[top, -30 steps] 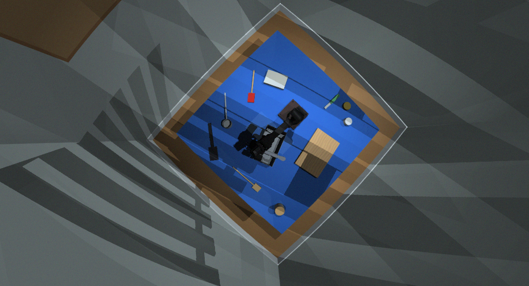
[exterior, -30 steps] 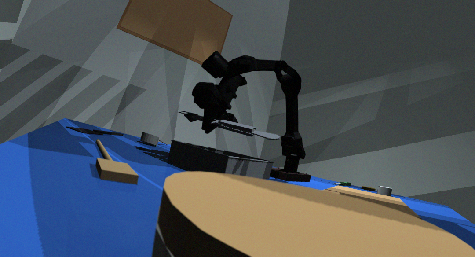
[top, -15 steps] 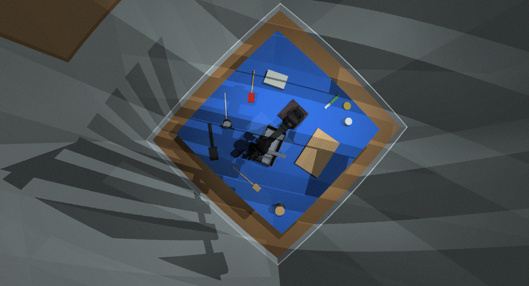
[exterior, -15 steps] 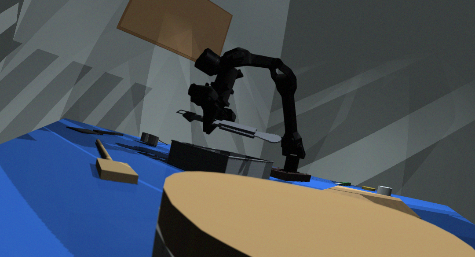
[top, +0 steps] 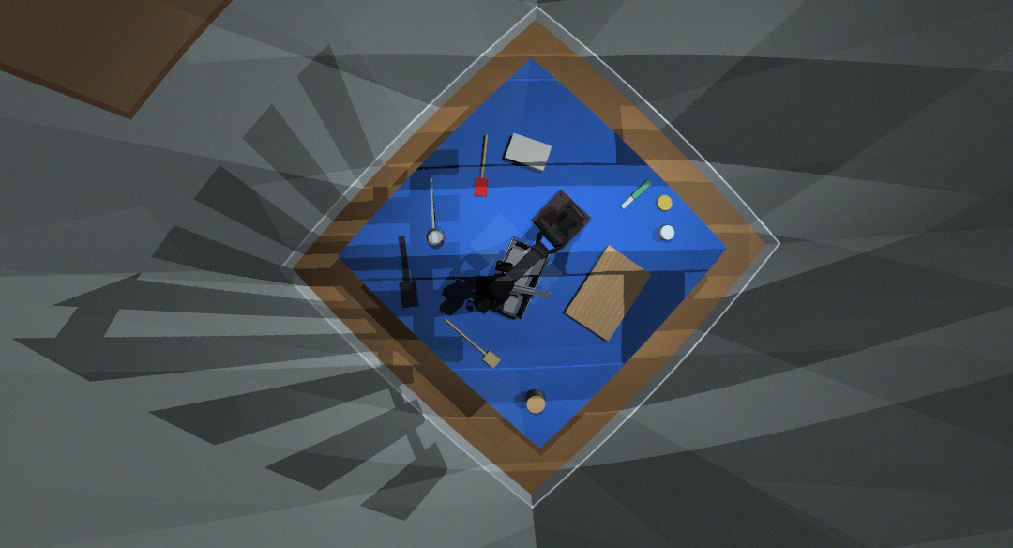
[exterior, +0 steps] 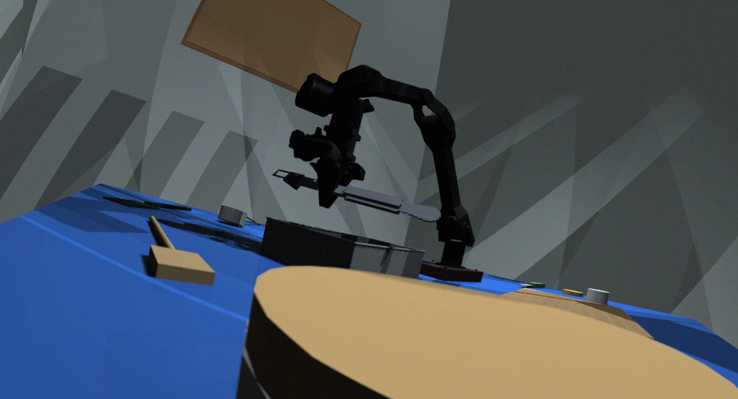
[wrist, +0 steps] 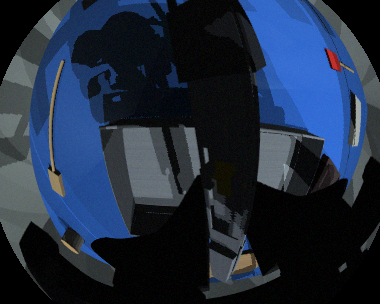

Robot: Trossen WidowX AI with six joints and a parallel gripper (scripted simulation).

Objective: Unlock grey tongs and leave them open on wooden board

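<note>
My gripper tip is 22 cm past the wooden board, 43 cm to the right of it and 9 cm above it. Round my gripper tip: roasting tin: 5 cm behind, 5 cm to the left, 7 cm below; black spatula: 21 cm ahead, 37 cm to the right, 10 cm below; red spatula: 37 cm behind, 34 cm to the right, 9 cm below.
</note>
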